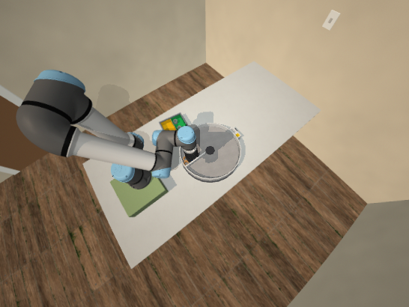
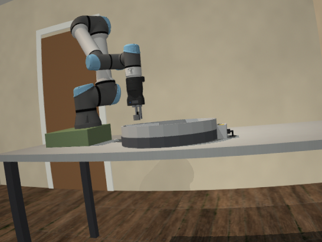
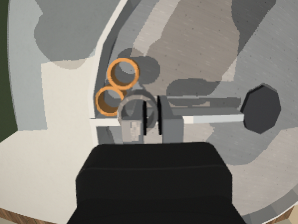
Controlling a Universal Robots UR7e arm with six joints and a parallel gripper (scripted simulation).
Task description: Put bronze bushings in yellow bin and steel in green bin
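Right now the yellow bin is 34 cm to the left of my hand, 10 cm below it and 2 cm ahead of it. From my hand the other things lie so: grey turntable: 15 cm ahead, 7 cm below.
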